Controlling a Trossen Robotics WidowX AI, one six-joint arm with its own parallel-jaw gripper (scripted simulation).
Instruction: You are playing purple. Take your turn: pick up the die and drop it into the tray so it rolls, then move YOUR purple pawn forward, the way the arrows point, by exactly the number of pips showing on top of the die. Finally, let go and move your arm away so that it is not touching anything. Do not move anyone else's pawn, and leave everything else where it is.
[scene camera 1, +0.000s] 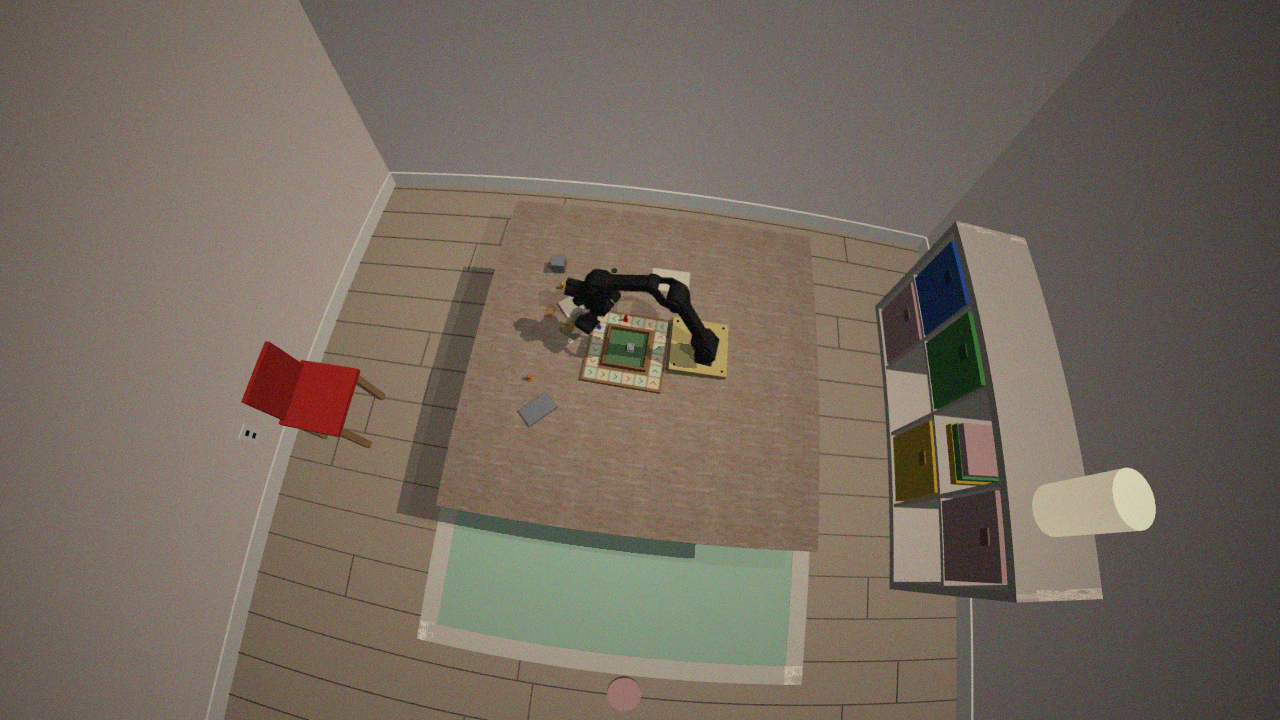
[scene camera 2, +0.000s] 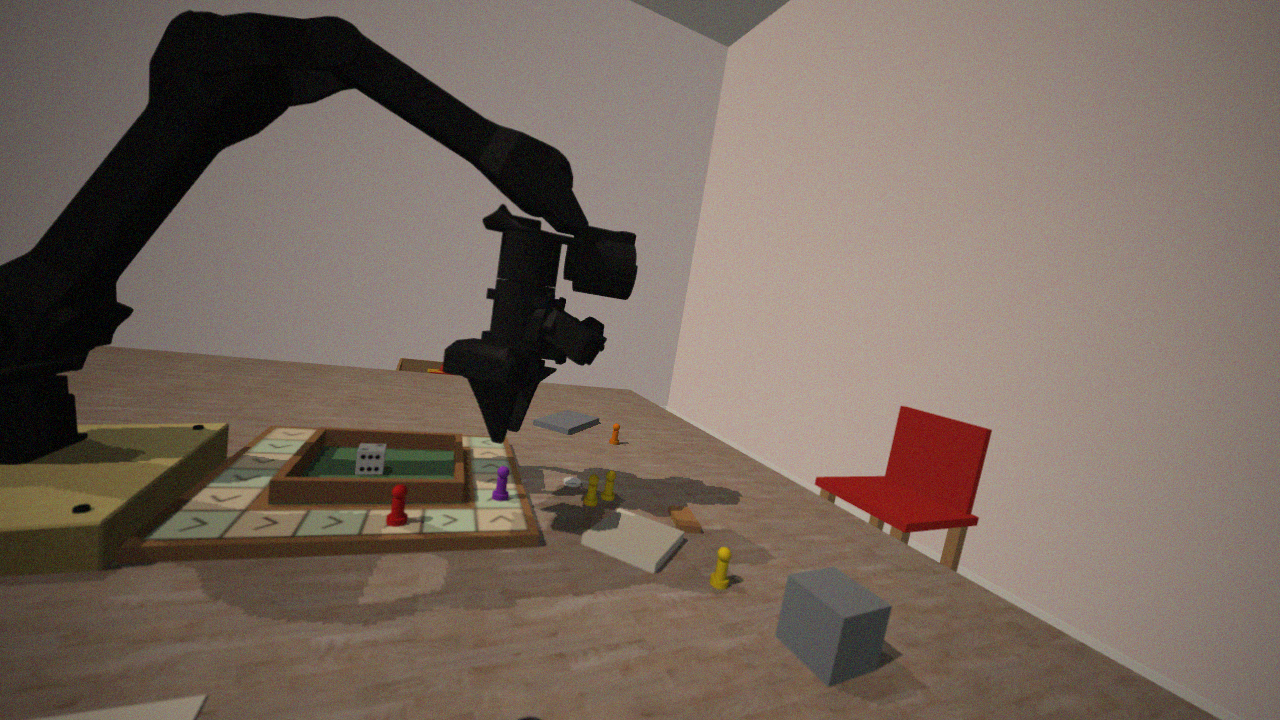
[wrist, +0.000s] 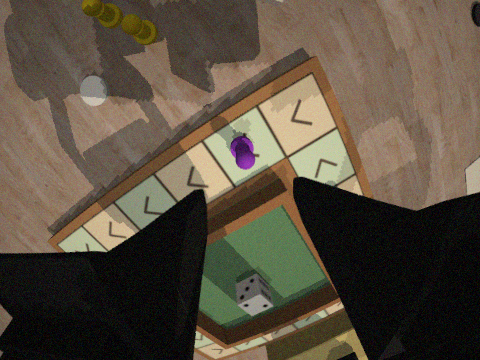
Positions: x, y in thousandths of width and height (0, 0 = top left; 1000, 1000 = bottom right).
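Gripper visible in scene camera 1 (468, 445); my gripper likewise visible in scene camera 2 (395, 606) and in the wrist view (520, 535).
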